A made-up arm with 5 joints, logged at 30 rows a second.
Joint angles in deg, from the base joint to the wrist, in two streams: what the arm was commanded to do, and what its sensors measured. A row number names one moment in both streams.
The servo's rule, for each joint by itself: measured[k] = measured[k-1] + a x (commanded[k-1-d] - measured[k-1]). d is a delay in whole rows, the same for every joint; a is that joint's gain. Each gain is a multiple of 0.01, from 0.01 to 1. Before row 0 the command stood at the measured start. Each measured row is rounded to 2 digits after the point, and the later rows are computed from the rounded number. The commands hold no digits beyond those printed.
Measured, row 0:
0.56 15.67 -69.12 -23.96 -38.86
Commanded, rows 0 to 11:
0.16 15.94 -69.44 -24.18 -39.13
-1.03 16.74 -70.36 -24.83 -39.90
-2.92 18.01 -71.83 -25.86 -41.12
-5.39 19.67 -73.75 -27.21 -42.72
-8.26 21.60 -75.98 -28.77 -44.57
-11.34 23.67 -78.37 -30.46 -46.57
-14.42 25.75 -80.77 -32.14 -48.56
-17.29 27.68 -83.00 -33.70 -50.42
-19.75 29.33 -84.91 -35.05 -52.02
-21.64 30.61 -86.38 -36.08 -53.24
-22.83 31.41 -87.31 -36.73 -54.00
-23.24 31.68 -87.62 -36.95 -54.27
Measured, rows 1 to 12:
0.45 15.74 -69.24 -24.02 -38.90
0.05 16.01 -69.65 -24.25 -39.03
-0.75 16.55 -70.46 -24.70 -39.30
-2.00 17.39 -71.68 -25.40 -39.74
-3.69 18.53 -73.27 -26.34 -40.37
-5.76 19.92 -75.16 -27.49 -41.18
-8.10 21.49 -77.24 -28.79 -42.14
-10.58 23.16 -79.37 -30.16 -43.22
-13.06 24.83 -81.42 -31.53 -44.36
-15.38 26.39 -83.26 -32.80 -45.51
-17.39 27.75 -84.76 -33.90 -46.61
-18.97 28.81 -85.82 -34.75 -47.61
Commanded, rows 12 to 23:
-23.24 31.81 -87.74 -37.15 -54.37
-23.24 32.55 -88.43 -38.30 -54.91
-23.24 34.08 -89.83 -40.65 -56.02
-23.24 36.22 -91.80 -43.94 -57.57
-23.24 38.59 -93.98 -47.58 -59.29
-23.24 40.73 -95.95 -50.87 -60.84
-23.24 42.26 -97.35 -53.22 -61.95
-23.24 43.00 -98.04 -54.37 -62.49
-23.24 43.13 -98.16 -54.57 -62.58
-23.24 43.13 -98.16 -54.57 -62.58
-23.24 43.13 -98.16 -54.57 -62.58
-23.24 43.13 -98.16 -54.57 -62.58
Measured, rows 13 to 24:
-20.12 29.62 -86.53 -35.42 -48.49
-20.96 30.41 -87.23 -36.23 -49.32
-21.58 31.40 -88.19 -37.47 -50.19
-22.03 32.70 -89.53 -39.28 -51.15
-22.36 34.29 -91.18 -41.60 -52.21
-22.60 36.03 -92.94 -44.20 -53.33
-22.77 37.71 -94.57 -46.73 -54.45
-22.90 39.14 -95.85 -48.87 -55.50
-22.99 40.22 -96.70 -50.47 -56.42
-23.06 41.01 -97.24 -51.62 -57.22
-23.11 41.58 -97.58 -52.45 -57.92
-23.15 42.00 -97.79 -53.04 -58.53

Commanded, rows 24 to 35:
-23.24 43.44 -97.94 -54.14 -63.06
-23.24 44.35 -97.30 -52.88 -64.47
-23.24 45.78 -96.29 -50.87 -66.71
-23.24 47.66 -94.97 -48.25 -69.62
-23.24 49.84 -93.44 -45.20 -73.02
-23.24 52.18 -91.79 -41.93 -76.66
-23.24 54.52 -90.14 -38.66 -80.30
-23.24 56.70 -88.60 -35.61 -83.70
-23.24 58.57 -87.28 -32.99 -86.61
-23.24 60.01 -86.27 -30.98 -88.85
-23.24 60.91 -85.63 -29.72 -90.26
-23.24 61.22 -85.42 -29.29 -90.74
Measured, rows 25 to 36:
-23.17 42.39 -97.85 -53.35 -59.12
-23.19 42.92 -97.65 -53.22 -59.82
-23.20 43.69 -97.15 -52.56 -60.72
-23.21 44.76 -96.34 -51.35 -61.88
-23.22 46.13 -95.27 -49.63 -63.33
-23.23 47.76 -93.98 -47.47 -65.06
-23.23 49.59 -92.56 -45.00 -67.04
-23.23 51.51 -91.09 -42.37 -69.21
-23.23 53.42 -89.68 -39.74 -71.47
-23.23 55.20 -88.42 -37.29 -73.73
-23.23 56.74 -87.39 -35.17 -75.88
-23.23 57.95 -86.66 -33.52 -77.81

